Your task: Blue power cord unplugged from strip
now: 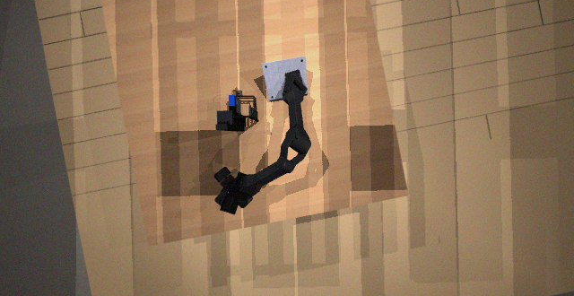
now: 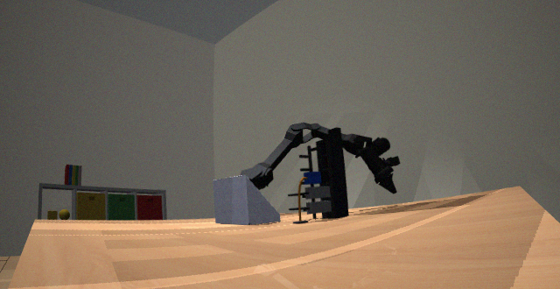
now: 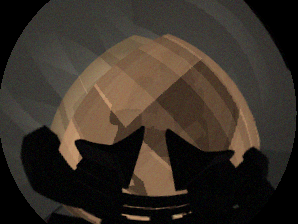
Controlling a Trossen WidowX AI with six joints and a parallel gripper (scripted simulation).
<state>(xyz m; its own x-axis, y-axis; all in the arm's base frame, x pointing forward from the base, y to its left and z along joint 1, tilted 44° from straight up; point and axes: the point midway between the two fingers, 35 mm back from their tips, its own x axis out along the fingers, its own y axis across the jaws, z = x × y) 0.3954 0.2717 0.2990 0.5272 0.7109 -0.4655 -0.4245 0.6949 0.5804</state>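
My gripper tip is now 350 mm to the left of the blue plug, 130 mm past it and 80 mm below it.
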